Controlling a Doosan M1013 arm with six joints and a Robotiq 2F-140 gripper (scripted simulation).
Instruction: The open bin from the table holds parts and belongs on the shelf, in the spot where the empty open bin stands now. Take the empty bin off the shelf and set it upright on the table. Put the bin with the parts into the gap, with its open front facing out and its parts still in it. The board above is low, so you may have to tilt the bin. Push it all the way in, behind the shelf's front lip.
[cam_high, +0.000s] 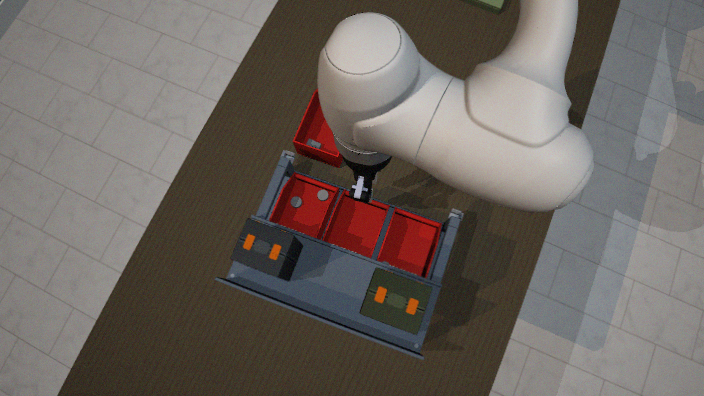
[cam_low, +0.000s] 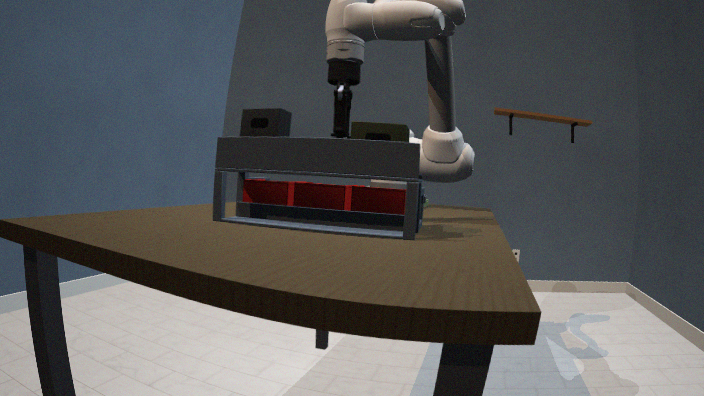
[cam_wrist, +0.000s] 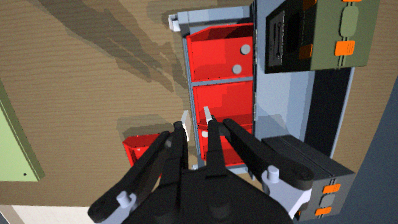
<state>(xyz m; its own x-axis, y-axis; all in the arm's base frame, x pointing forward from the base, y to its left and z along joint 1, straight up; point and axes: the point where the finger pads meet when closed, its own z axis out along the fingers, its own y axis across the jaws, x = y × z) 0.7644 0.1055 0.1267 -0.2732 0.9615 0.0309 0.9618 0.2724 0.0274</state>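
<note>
Right now the shelf board is 15 cm below my hand, 12 cm ahead of it and 2 cm to the left of it. The rest, counted from my hand: black case 19 cm ahead, 9 cm to the right, 1 cm above; then green case 16 cm ahead, 14 cm to the left.
</note>
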